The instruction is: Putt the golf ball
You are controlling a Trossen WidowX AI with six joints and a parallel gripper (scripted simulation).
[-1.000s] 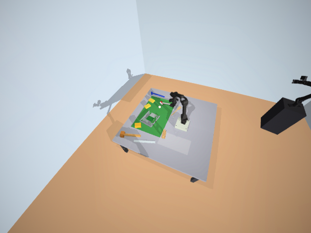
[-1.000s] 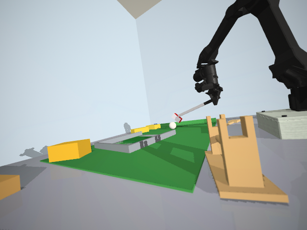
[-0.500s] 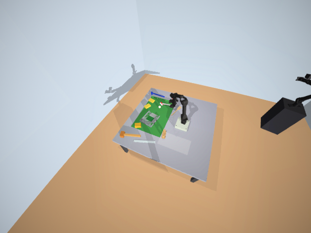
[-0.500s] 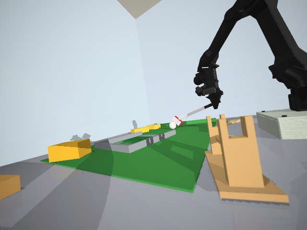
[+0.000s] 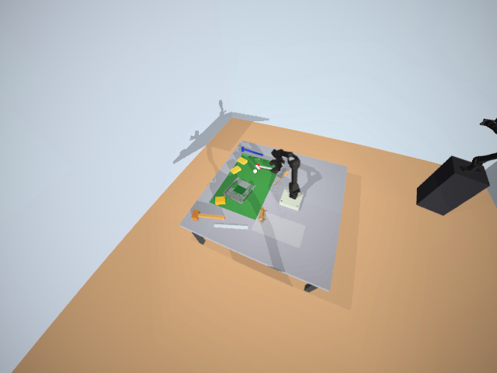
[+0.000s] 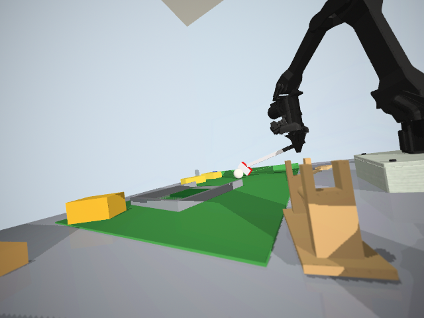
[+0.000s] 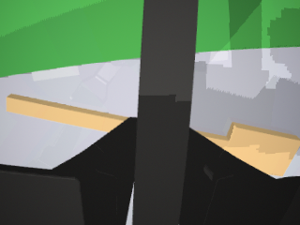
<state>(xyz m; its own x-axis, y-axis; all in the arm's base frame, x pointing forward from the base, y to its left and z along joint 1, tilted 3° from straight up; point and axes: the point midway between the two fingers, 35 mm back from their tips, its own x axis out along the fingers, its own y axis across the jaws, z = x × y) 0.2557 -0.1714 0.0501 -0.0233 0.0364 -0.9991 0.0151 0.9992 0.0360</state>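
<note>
Now: the red putter 120 mm ahead of my gripper tip and 10 mm below it. The rest, counted from my gripper tip: green mat 220 mm to the left, 220 mm ahead, 80 mm below; then wooden stand 480 mm to the left, 100 mm behind, 40 mm below; then white golf ball 230 mm ahead, 60 mm to the left, 50 mm below.
</note>
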